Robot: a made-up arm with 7 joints.
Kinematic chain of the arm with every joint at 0, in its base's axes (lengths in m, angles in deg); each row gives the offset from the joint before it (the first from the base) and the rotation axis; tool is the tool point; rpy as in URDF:
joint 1: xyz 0 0 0.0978 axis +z
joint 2: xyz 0 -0.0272 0.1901 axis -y
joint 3: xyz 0 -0.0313 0.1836 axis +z
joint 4: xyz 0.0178 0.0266 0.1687 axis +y
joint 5: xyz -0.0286 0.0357 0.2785 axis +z
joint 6: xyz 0 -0.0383 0.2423 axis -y
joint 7: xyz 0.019 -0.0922 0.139 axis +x
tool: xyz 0 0 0 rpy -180 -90 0
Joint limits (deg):
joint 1: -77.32..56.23
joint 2: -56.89..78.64
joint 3: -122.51..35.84
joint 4: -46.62..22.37
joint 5: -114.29..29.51
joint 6: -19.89..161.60
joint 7: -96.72..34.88
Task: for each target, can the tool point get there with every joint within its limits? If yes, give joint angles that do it. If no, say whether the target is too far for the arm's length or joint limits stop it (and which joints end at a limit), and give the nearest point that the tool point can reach.
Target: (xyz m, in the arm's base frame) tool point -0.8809 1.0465 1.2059
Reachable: no: too far | nearest point -0.5596 0.6648 0.8711 | short by 0.601 m
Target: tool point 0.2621 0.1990 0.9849
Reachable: yes | joints -38.98 -18.99 -77.42 -33.16 -0.68 103.04 -19.75
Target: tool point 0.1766 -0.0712 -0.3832
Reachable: no: joint limits stop it (at a limit: joint 1, joint 2, joint 4) | nearest point -0.2041 -0.5646 -0.0396 | short by 0.712 m
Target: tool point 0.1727 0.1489 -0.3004
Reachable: no: joint limits stop it (at a limit: joint 1, joint 2, joint 4) | nearest point -0.0086 0.5947 -0.0195 | short by 0.557 m
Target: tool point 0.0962 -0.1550 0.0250
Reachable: no: joint limits stop it (at a limit: joint 1, joint 2, joint 4, joint 6) | nearest point -0.1430 -0.5780 0.0286 | short by 0.486 m
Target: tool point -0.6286 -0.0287 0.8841
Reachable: yes | joints 16.80 40.86 -11.38 3.91 -88.18 111.44 22.03
